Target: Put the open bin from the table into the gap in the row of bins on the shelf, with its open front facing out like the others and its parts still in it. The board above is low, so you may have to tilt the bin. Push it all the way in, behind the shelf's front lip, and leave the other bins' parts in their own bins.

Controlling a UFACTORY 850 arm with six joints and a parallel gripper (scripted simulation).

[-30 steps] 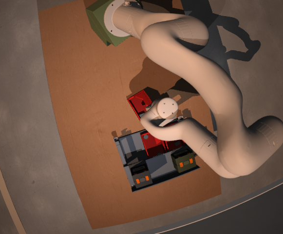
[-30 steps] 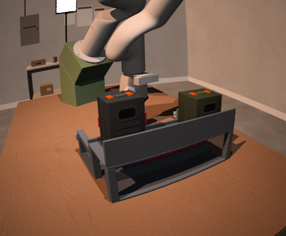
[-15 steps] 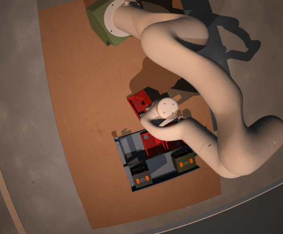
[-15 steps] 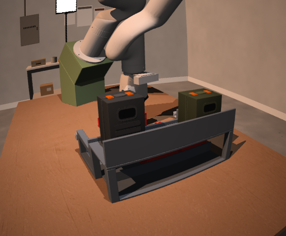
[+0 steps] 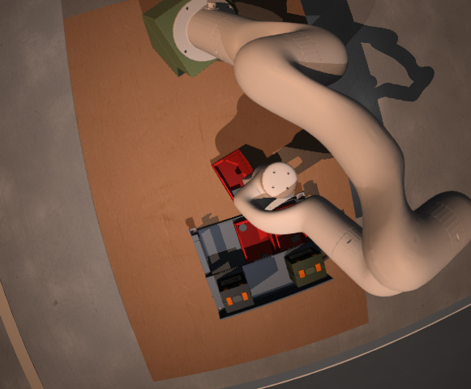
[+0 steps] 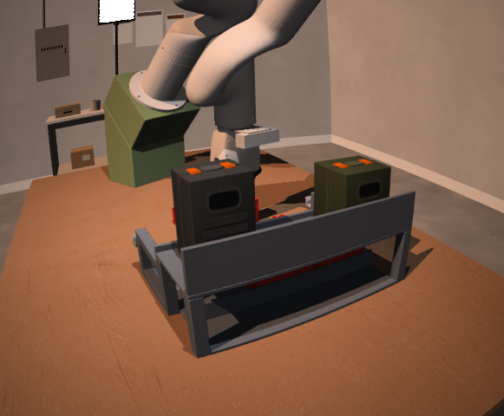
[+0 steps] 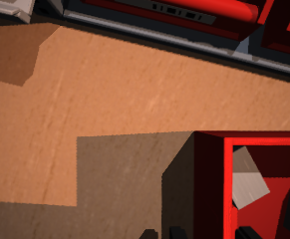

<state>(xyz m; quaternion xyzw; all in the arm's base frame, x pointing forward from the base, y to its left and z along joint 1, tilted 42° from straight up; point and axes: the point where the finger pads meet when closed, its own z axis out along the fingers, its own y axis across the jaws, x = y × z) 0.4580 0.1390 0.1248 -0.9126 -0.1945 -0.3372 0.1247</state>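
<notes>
Right now my hand is 50 mm to the left of the red bin, 20 mm above it and 10 mm short of it. The rest, counted from my hand: grey part: 160 mm ahead, 80 mm to the left, 40 mm below; grey shelf: 240 mm ahead, 20 mm to the left, 10 mm above; dark part: 60 mm to the right, 50 mm ahead, 40 mm below.
</notes>
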